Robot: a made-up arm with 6 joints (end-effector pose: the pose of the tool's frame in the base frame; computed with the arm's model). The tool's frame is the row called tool.
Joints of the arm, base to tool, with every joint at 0 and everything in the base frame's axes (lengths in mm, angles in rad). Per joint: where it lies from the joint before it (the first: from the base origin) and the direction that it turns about. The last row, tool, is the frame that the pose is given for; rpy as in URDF.
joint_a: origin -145.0 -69.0 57.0 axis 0 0 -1
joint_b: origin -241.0 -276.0 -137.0 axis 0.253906 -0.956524 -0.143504
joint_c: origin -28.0 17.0 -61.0 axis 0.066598 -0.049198 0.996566
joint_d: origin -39.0 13.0 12.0 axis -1 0 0
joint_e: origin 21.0 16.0 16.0 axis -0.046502 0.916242 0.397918
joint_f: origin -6.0 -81.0 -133.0 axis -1 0 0
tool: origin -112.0 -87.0 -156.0 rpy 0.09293 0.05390 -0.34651
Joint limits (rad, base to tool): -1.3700..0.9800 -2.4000..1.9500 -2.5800..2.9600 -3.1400..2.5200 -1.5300..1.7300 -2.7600..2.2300
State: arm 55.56 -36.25 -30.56 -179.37 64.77 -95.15
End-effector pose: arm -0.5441 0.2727 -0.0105 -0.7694 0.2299 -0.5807 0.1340
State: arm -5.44 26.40 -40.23 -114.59 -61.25 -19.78
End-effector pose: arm -0.1046 -0.2065 0.0278 -0.8683 0.2859 0.3939 0.0960
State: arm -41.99 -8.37 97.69 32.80 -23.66 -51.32
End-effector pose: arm -0.1223 -0.3690 -0.4099 0.2828 0.2405 0.8393 0.3972
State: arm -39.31 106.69 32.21 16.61 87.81 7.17
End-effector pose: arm 0.0296 -0.6158 -0.2638 -0.1614 -0.2914 0.1924 0.9230
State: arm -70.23 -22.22 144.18 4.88 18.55 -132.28
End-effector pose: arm 0.1937 -0.4369 -0.1979 0.4849 -0.8187 -0.2821 0.1225
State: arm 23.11 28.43 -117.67 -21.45 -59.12 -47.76
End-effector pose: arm -0.4393 -0.3825 -0.3811 0.0421 0.7107 0.6961 0.0927
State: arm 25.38 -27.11 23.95 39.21 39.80 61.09
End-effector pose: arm -0.5608 -0.4297 0.0462 -0.6812 0.2888 0.2381 0.6292
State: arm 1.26 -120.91 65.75 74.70 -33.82 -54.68
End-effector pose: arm -0.5871 -0.5056 -0.2022 0.3608 0.6707 0.3388 0.5525
